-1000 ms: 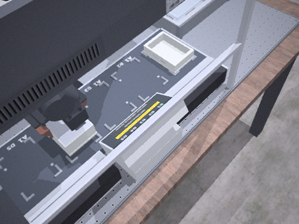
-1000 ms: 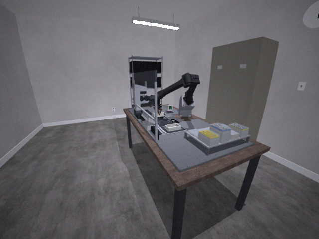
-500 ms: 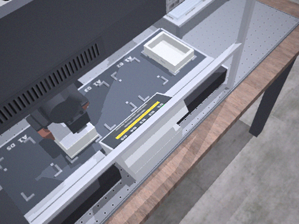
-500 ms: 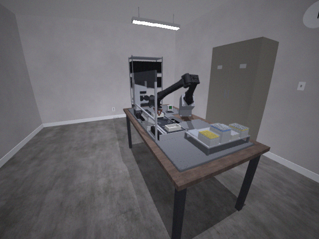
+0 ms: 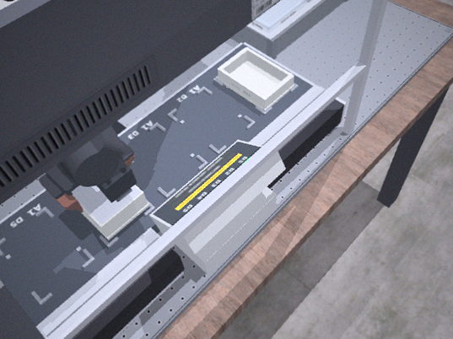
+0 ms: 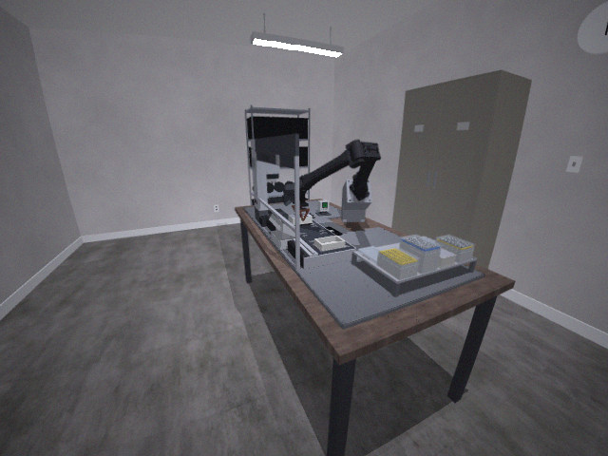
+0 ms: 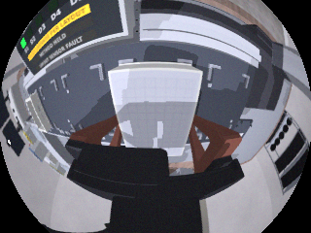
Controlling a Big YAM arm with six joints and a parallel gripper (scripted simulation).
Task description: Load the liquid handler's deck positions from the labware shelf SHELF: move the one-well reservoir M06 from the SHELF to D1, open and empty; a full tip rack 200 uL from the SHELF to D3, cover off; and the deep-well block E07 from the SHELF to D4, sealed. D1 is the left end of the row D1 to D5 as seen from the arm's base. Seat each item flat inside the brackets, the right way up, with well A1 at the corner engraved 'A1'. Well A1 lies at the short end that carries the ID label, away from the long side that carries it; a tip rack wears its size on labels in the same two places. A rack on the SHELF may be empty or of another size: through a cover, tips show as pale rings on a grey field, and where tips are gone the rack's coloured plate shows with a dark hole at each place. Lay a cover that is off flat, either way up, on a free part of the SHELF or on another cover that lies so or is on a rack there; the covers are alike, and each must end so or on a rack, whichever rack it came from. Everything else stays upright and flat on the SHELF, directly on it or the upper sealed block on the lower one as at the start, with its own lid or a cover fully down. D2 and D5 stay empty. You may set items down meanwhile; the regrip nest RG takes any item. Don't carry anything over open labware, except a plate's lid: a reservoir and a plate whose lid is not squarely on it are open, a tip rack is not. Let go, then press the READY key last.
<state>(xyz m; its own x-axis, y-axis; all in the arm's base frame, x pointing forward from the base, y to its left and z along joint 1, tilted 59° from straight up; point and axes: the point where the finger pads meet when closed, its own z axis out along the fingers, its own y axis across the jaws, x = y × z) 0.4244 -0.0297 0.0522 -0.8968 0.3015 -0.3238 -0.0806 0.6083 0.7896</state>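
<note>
Now: the sealed deep-well block 1 cm below my hand. Also, from my hand: white one-well reservoir 3 cm behind, 37 cm to the left, 3 cm below; then green ready key 29 cm behind, 31 cm to the right, 2 cm below; then dark gantry 18 cm ahead, 10 cm to the left, 42 cm above.
</note>
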